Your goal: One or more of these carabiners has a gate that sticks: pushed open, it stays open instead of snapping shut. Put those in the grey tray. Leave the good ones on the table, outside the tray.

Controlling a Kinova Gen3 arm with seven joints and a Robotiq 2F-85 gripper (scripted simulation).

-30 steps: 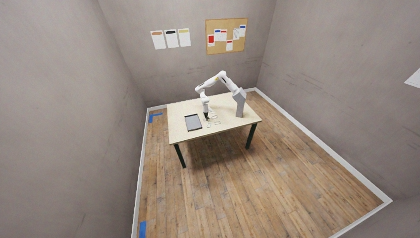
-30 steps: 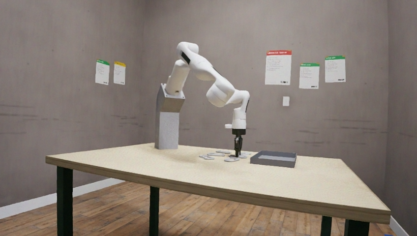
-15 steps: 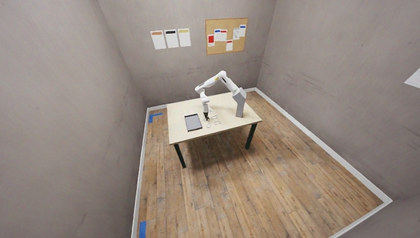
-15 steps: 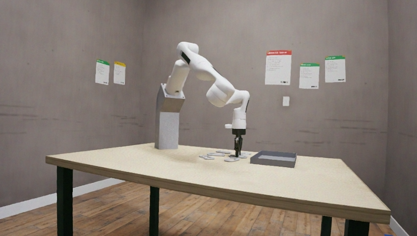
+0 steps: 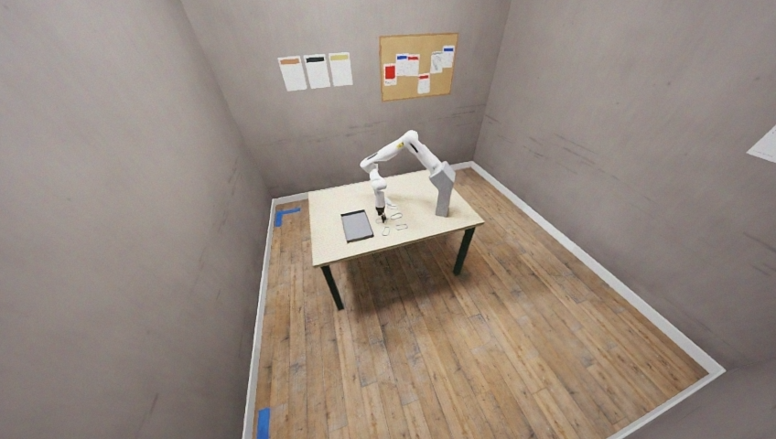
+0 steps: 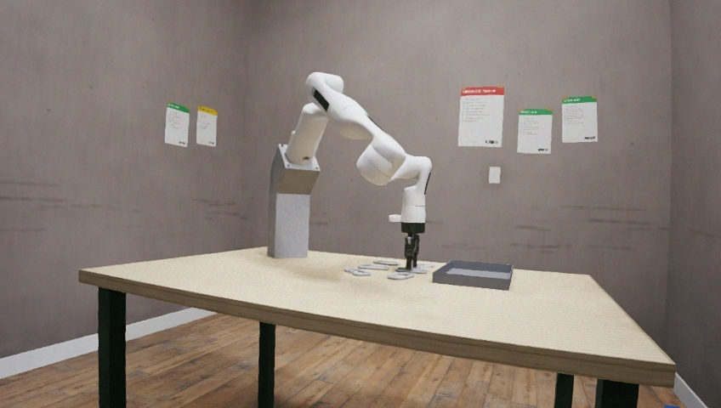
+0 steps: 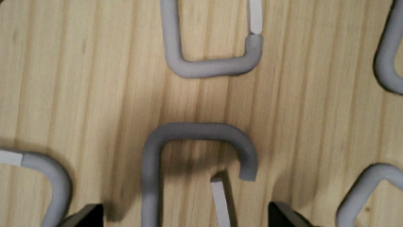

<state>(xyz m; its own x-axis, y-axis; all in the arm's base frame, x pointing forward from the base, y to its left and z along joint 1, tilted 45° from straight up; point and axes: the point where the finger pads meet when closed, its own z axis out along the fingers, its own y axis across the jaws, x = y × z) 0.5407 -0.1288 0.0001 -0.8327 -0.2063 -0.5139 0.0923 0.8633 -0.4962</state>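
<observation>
The carabiner gate is 20 mm to the left of my hand, 20 mm ahead of it and 10 mm below it. The rest, counted from my hand: grey tray 200 mm ahead, 40 mm to the right, 10 mm below.
</observation>
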